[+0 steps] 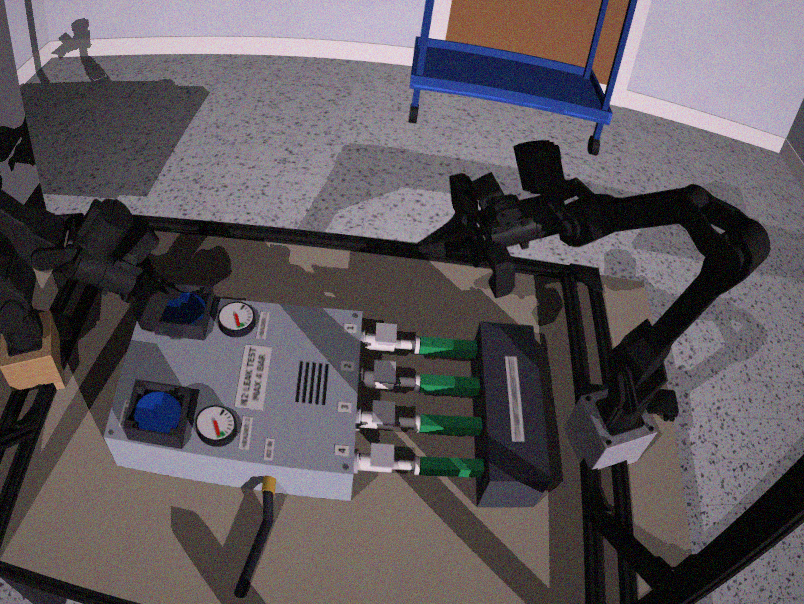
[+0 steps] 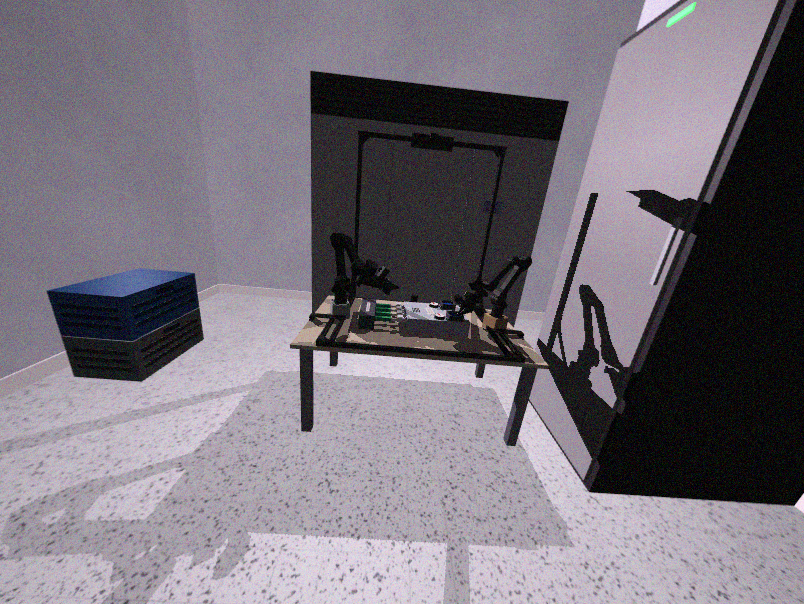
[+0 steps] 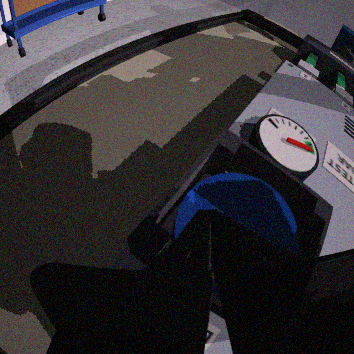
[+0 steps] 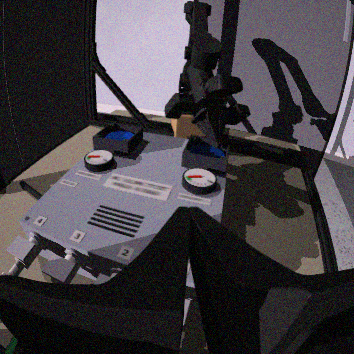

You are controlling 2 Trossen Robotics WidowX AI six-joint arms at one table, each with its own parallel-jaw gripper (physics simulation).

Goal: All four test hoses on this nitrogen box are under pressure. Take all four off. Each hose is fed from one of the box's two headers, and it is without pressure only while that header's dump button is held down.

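Places are measured from the left arm's base along level axes (x ahead, y left, z up), in centimetres.
Pixels of known places: left gripper, fingertip midpoint: [image 1: 179,294] [image 2: 457,315] [image 3: 206,218] [image 4: 217,146]; right gripper, fingertip midpoint: [image 1: 417,247] [image 2: 398,287] [image 4: 186,216]; left arm's base, link origin: [image 1: 24,337] [image 2: 496,315]; right arm's base, link origin: [image 1: 620,414] [image 2: 340,302].
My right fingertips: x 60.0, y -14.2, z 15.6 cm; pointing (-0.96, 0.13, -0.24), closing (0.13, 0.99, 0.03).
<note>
For each thing: its top centre in the pictures, then the offset to it from my right fingertips. "spot": a spot on its surface instead.
- grey nitrogen box, surface spot: [image 1: 280,408] spot: dx -21.1, dy -8.4, dz -15.9 cm
- gauge, surface spot: [image 3: 288,144] [image 1: 233,315] spot: dx -23.6, dy +8.2, dz -14.5 cm
- dark block, surface spot: [image 1: 514,408] spot: dx +9.3, dy -17.9, dz -15.9 cm
- black tool with a yellow tip, surface spot: [image 1: 257,539] spot: dx -29.7, dy -23.9, dz -22.6 cm
The grey nitrogen box [image 1: 280,408] [image 2: 424,312] [image 4: 140,200] lies on the table. It carries two blue dump buttons, the far one [image 1: 184,307] [image 3: 246,200] [image 4: 207,149] and the near one [image 1: 158,412] [image 4: 119,135]. A gauge [image 1: 237,318] [image 3: 288,144] stands beside the far button and another gauge [image 1: 216,426] beside the near one. Several green hoses [image 1: 449,385] [image 2: 384,310] run from the box's couplers [image 1: 388,338] into a dark block [image 1: 514,408]. My left gripper [image 1: 190,290] [image 2: 467,301] [image 3: 206,218] is shut and empty, its tips on the far button. My right gripper [image 1: 503,282] [image 2: 388,282] [image 4: 186,216] is shut and empty, hanging above the table behind the dark block, apart from the hoses.
A black tool with a yellow tip [image 1: 257,539] lies in front of the box. Black frame rails [image 1: 585,360] run along the table's back and right. A blue cart [image 1: 514,74] stands on the floor behind. A blue-topped stack [image 2: 142,300] and a tall cabinet [image 2: 639,240] flank the table.
</note>
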